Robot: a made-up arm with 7 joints. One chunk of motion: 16 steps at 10 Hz.
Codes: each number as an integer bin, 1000 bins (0 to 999) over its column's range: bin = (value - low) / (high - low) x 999, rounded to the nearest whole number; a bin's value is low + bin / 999 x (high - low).
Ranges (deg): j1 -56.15..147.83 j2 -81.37..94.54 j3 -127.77..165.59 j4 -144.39..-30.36 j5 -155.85..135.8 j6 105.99..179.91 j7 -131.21..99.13
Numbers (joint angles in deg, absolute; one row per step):
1: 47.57 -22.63 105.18 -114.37 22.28 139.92 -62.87
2: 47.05 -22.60 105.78 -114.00 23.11 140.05 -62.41
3: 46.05 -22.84 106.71 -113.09 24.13 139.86 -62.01
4: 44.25 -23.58 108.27 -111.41 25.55 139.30 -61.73
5: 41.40 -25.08 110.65 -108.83 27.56 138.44 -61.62
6: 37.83 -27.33 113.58 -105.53 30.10 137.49 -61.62
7: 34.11 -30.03 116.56 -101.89 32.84 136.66 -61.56
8: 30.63 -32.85 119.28 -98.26 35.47 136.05 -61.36
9: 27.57 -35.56 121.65 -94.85 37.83 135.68 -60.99
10: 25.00 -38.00 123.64 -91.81 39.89 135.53 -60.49
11: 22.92 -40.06 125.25 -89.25 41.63 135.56 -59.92
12: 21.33 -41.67 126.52 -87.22 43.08 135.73 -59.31
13: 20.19 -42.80 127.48 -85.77 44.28 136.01 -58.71
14: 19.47 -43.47 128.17 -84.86 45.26 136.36 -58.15
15: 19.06 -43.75 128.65 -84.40 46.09 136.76 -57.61
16: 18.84 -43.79 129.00 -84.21 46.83 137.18 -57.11
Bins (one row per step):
1: 508 334 793 263 610 459 296
2: 505 334 795 266 613 460 298
3: 501 332 798 274 616 458 300
4: 492 328 804 289 621 450 301
5: 478 320 812 312 628 439 302
6: 460 307 822 340 637 426 302
7: 442 292 832 372 646 414 302
8: 425 276 841 404 655 406 303
9: 410 260 849 434 663 401 305
10: 397 246 856 461 670 399 307
11: 387 235 862 483 676 400 309
12: 379 225 866 501 681 402 312
13: 374 219 869 514 686 406 314
14: 370 215 872 522 689 410 317
15: 368 214 873 526 692 416 319
16: 367 213 874 527 694 422 321

